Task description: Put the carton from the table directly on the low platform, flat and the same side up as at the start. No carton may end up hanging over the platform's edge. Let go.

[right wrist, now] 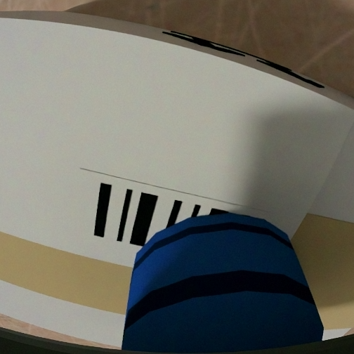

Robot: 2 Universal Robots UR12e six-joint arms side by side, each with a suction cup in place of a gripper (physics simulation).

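In the right wrist view a white carton [165, 120] fills most of the frame. Its near face bears a black barcode [144, 217], partly hidden by the cup, and a tan tape band [60, 272]. A narrow side face with black marks shows along its upper edge. My right gripper, a blue suction cup with dark rings [215, 235], is at the carton's face over the right part of the barcode. The cup hides the place where they would meet, so I cannot tell whether it holds the carton. My left gripper and the low platform do not show in this view.
A brown, marbled surface [240, 25] shows beyond the carton's upper edge and at the lower left corner. A white face with tan tape [332, 260] shows at the right, past an edge of the carton. A soft shadow lies on the carton above the cup.
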